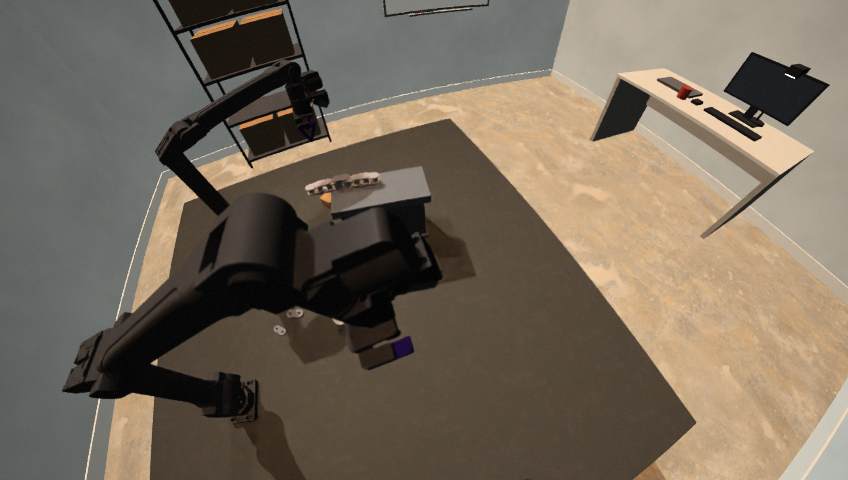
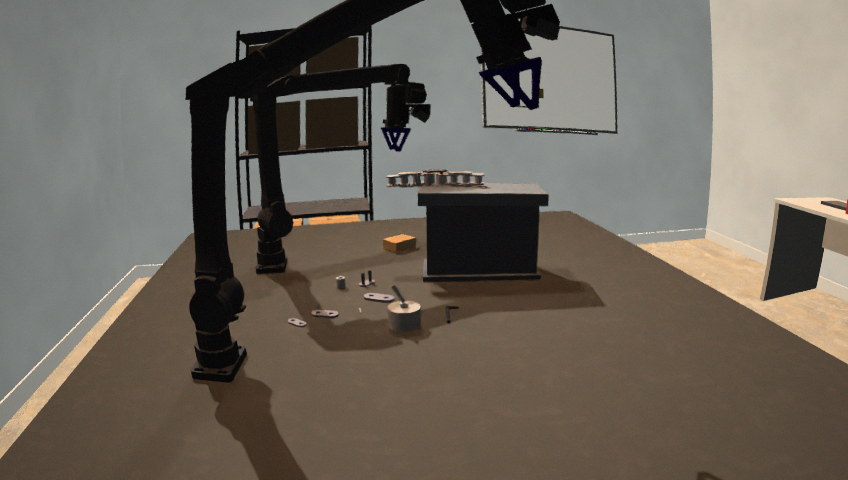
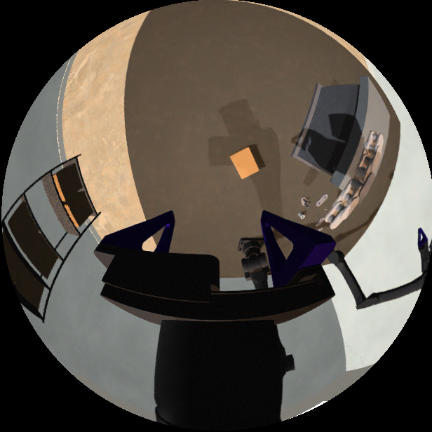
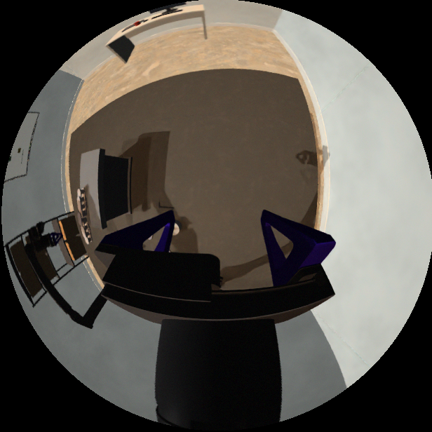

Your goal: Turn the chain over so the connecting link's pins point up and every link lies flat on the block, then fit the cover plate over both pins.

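Pixels of known places: left gripper, fingertip midpoint: (image 1: 309, 134) (image 2: 395, 150); right gripper, fingertip midpoint: (image 1: 399, 319) (image 2: 524, 107); left arm's base, link origin: (image 2: 272, 266); right arm's base, link origin: (image 1: 245, 401) (image 2: 220, 365).
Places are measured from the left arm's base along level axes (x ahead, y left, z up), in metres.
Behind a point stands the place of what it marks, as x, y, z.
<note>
The chain (image 1: 343, 183) @[0.460, -0.098, 0.242] (image 2: 440, 178) @[0.467, -0.105, 0.240] (image 3: 367, 161) (image 4: 84, 215) lies along the top of the grey block (image 1: 407, 183) @[0.659, -0.168, 0.220] (image 2: 483, 237) @[0.552, -0.207, 0.107] (image 3: 330, 120) (image 4: 90, 170), one end jutting past the block's edge. A darker link is near its middle; its pins cannot be made out. A piece with two upright pins (image 2: 367, 282) @[0.266, -0.182, 0.003] stands on the mat. Loose two-hole plates (image 2: 379, 296) @[0.286, -0.286, 0.005] (image 2: 324, 313) @[0.157, -0.372, 0.006] (image 2: 296, 322) @[0.095, -0.408, 0.003] lie nearby; which is the cover plate I cannot tell. My left gripper (image 2: 395, 149) @[0.388, 0.199, 0.287] (image 3: 217, 215) is open, empty, above and beyond the chain's overhanging end. My right gripper (image 2: 524, 107) @[0.481, -0.674, 0.440] (image 4: 217, 214) is open, empty, high in front of the block.
An orange box (image 2: 398, 242) @[0.378, 0.073, 0.029] (image 3: 245, 162) lies on the mat beside the block. A round grey pot with a rod (image 2: 404, 318) @[0.317, -0.477, 0.030], a small roller (image 2: 340, 283) @[0.198, -0.207, 0.014] and an L-shaped key (image 2: 448, 313) @[0.418, -0.415, 0.006] are on the mat. A shelf rack (image 2: 306, 208) stands behind the left arm.
</note>
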